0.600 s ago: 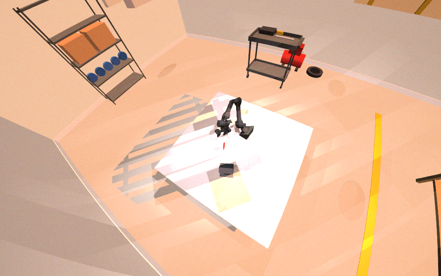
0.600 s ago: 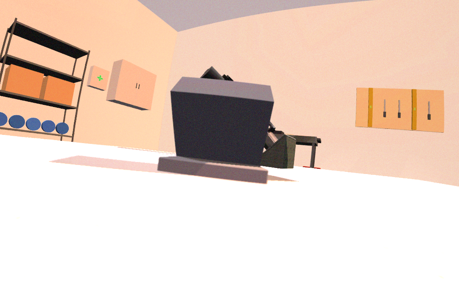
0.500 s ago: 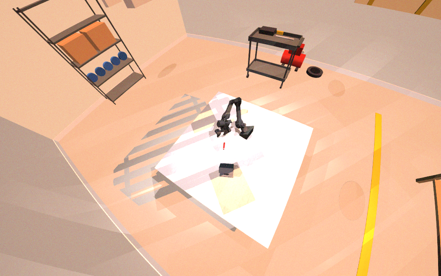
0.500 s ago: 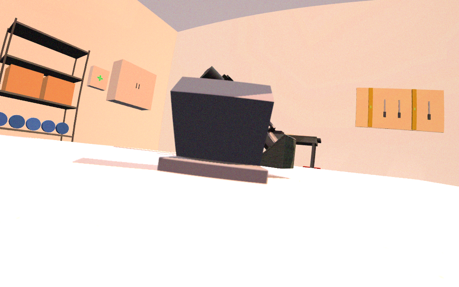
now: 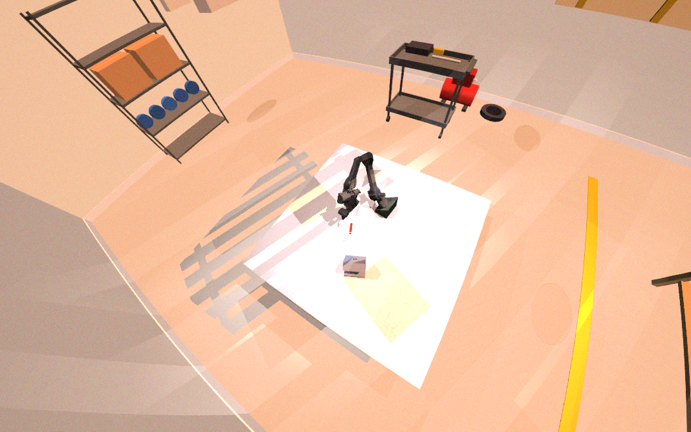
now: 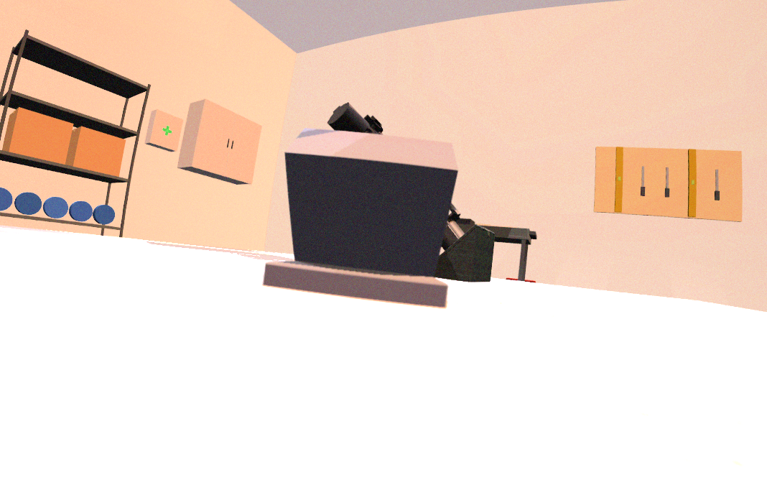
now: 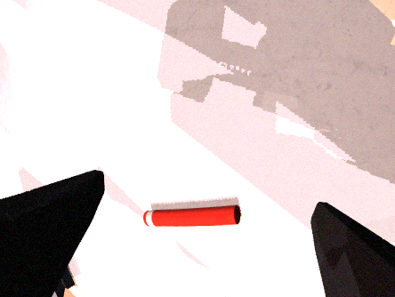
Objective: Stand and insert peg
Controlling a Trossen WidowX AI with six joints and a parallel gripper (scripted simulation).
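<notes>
Now: the red peg 5 cm ahead of my gripper tip, 6 cm to the left of it and 7 cm below it. The rest, counted from my gripper tip: grey sloped panel (26 cm ahead, 22 cm to the left).
</notes>
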